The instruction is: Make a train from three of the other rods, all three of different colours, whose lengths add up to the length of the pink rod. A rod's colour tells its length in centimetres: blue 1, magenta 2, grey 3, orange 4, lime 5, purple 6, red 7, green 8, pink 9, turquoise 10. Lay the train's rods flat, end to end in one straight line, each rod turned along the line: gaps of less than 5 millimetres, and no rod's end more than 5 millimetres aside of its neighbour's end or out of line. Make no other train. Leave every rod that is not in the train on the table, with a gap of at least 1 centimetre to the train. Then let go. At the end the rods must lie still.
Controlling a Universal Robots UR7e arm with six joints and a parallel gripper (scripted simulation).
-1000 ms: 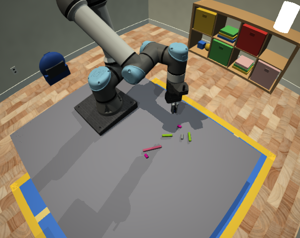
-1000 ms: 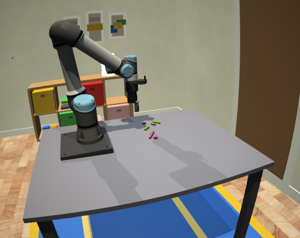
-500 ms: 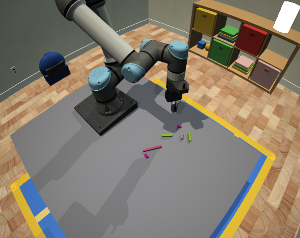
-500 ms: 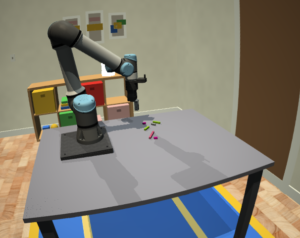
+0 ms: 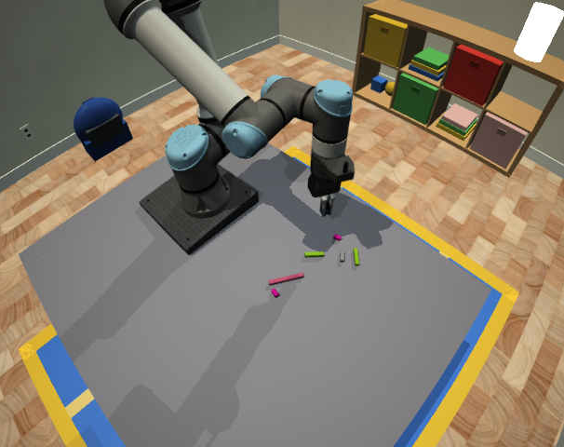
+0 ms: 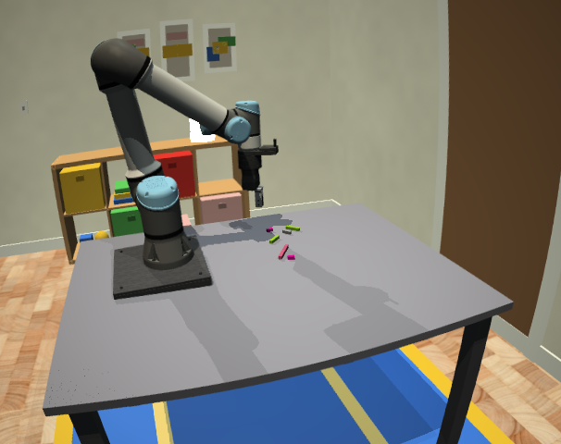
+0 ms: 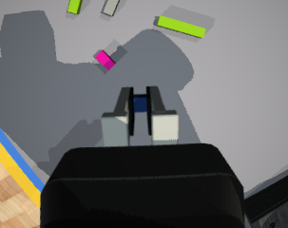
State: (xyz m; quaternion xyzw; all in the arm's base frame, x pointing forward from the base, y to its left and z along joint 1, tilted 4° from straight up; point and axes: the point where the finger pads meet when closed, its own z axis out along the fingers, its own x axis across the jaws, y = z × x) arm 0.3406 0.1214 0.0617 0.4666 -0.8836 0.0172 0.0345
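The pink rod is 17 cm to the right of my hand, 11 cm below it and 1 cm ahead of it. The rest, counted from my hand: lime rod 11 cm below, 11 cm ahead, 1 cm to the right; then blue rod 1 cm below; then grey rod 11 cm below, 8 cm ahead, 3 cm to the right.
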